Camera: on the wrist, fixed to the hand. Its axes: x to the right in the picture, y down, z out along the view.
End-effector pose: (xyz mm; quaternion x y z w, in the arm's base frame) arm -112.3 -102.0 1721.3 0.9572 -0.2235 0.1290 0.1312
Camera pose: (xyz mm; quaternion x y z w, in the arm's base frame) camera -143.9 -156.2 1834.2 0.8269 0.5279 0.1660 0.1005
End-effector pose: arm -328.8 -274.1 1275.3 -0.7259 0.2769 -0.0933 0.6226
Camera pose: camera -374.4 -375.4 1209.2 -0.6161 -0.2199 -0.6272 0.4227
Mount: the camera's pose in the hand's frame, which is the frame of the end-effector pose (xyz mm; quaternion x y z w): 28.5 83.4 -94.5 0.1175 0.1439 -0.6813 0.7081
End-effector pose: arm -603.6 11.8 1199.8 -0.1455 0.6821 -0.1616 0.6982
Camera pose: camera -695.3 76.9 1136.1 -0.4624 0.4653 -0.6912 0.3032
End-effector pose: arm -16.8 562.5 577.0 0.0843 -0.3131 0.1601 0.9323
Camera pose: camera 28.0 671.8 524.5 0.3595 -0.0113 -0.4729 0.8044
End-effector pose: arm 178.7 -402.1 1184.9 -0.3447 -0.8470 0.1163 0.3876
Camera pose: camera 276.3 -328.2 1226.2 0.3618 -0.7651 -0.1318 0.5161
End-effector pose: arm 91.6 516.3 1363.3 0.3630 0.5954 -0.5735 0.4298
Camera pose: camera 149.3 615.2 1303.3 0.0156 -0.6634 0.7166 0.2147
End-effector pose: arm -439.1 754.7 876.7 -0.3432 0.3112 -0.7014 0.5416
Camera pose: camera -476.0 714.8 759.5 0.2905 0.0179 0.9516 0.0988
